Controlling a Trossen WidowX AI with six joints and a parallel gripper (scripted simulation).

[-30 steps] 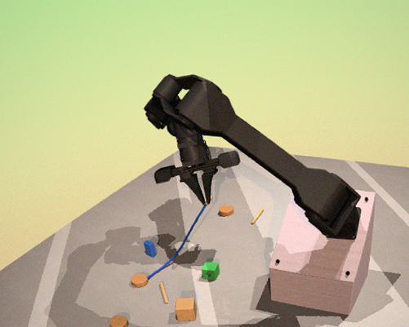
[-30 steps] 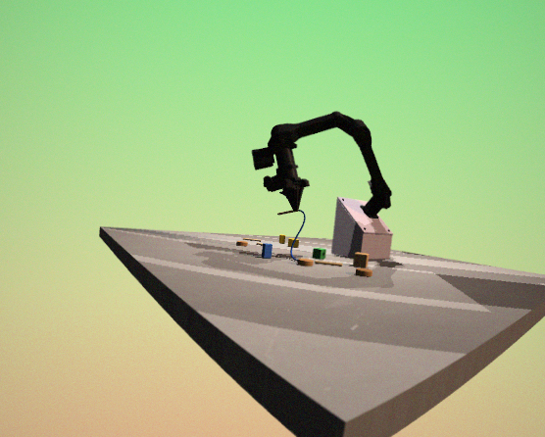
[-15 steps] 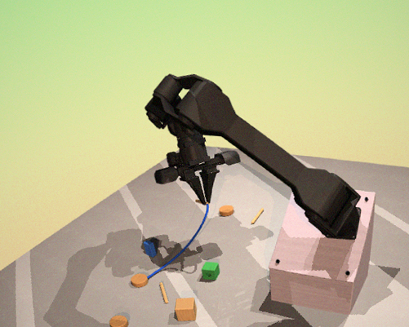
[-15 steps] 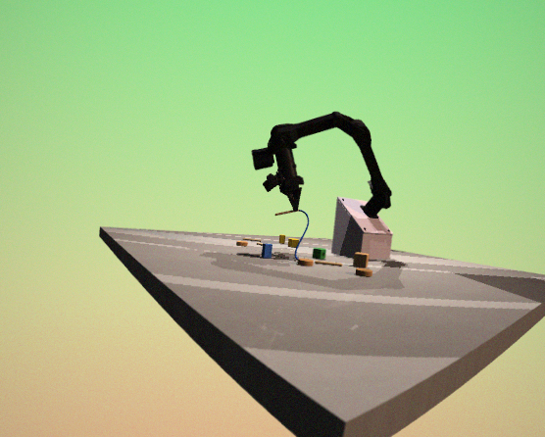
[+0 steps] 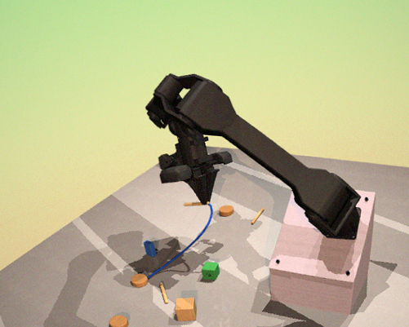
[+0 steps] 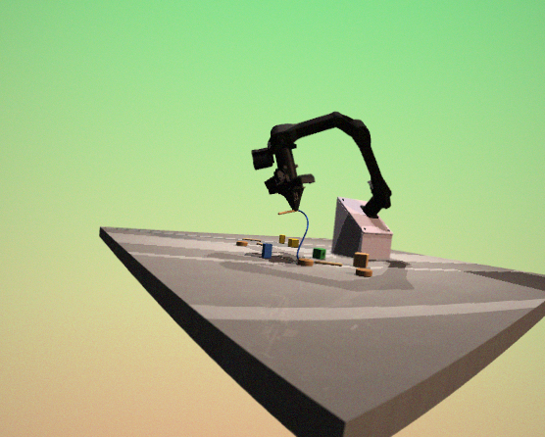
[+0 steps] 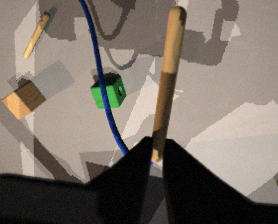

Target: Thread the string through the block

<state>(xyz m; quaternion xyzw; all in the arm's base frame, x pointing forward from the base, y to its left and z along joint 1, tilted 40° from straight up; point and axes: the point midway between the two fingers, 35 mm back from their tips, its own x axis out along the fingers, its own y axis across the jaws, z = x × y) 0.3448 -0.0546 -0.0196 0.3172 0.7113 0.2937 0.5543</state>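
The thin wooden stick lies 1 cm ahead of my gripper tip. Also, from my gripper tip: round wooden button (17 cm to the left, 13 cm below, 10 cm ahead); then blue block (15 cm ahead, 12 cm below, 6 cm to the left); then green block (12 cm below, 8 cm to the left, 4 cm behind).
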